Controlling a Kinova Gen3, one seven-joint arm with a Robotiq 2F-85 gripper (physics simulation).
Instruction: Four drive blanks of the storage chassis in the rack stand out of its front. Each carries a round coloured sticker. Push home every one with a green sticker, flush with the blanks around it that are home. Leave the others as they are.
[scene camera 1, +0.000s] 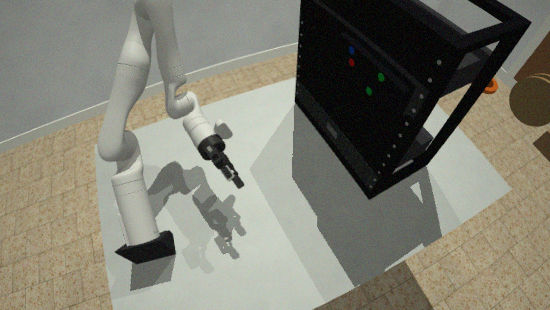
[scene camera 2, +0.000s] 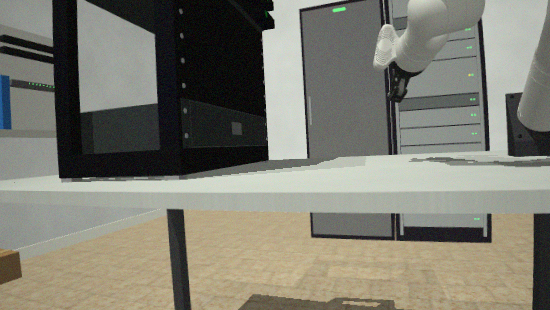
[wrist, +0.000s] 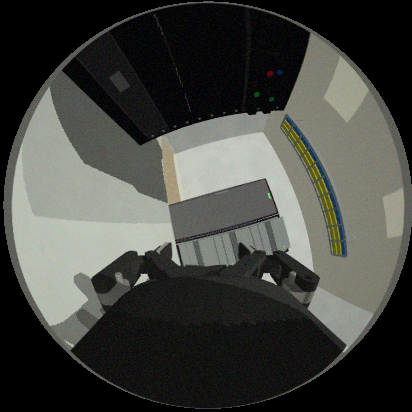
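The black rack (scene camera 1: 469, 100) (scene camera 2: 169, 100) (wrist: 100, 100) stands on the table, with the dark storage chassis (scene camera 1: 361, 75) in its front. Two green stickers (scene camera 1: 381, 77) (scene camera 1: 369, 91) (wrist: 257, 94) (wrist: 271, 99) show on it, and a red sticker (scene camera 1: 351, 62) (wrist: 270, 73) and a blue sticker (scene camera 1: 351, 50) (wrist: 279, 72) sit close together. The outlines of the blanks are too dark to tell how far each stands out. My gripper (scene camera 1: 236, 180) (scene camera 2: 397, 96) (wrist: 204, 249) is open and empty, in the air in front of the rack, well apart from it and lower than the stickers.
A lighter panel (scene camera 1: 332, 129) (scene camera 2: 225, 125) (wrist: 119, 80) fills the rack's bottom. The white table (scene camera 1: 280, 280) (scene camera 2: 300, 200) bears the rack and my arm's base (scene camera 1: 150, 248). Grey cabinets (scene camera 2: 345, 80) (wrist: 225, 212) stand beyond the table. A yellow and blue strip (wrist: 320, 185) runs along a wall.
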